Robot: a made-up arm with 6 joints. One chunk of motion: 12 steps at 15 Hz.
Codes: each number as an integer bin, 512 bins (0 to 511) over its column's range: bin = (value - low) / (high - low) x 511, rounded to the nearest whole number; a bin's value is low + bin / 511 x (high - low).
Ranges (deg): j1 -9..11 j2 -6..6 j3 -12..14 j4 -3..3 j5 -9..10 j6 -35..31
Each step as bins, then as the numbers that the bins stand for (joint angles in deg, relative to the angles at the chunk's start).
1 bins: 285 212 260 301 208 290
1 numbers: 2.15 -1.02 1.23 0.53 -1.27 2.46
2 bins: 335 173 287 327 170 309
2 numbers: 4.11 -1.94 2.60 0.84 -2.68 4.91
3 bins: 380 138 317 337 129 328
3 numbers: 5.87 -2.76 4.13 0.96 -4.20 7.36
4 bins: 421 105 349 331 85 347
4 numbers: 7.48 -3.53 5.76 0.89 -5.84 9.82
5 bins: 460 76 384 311 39 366
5 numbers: 9.00 -4.22 7.54 0.65 -7.55 12.27
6 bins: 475 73 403 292 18 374
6 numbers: 9.59 -4.29 8.50 0.43 -8.33 13.31
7 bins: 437 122 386 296 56 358
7 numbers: 8.10 -3.14 7.64 0.48 -6.92 11.24
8 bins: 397 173 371 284 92 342
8 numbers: 6.54 -1.94 6.88 0.33 -5.58 9.17
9 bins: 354 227 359 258 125 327
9 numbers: 4.86 -0.67 6.27 0.03 -4.35 7.23
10 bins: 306 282 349 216 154 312
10 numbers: 2.98 0.62 5.76 -0.46 -3.27 5.30
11 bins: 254 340 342 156 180 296
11 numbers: 0.94 1.98 5.40 -1.17 -2.31 3.23
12 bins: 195 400 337 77 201 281
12 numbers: -1.37 3.39 5.15 -2.10 -1.53 1.29
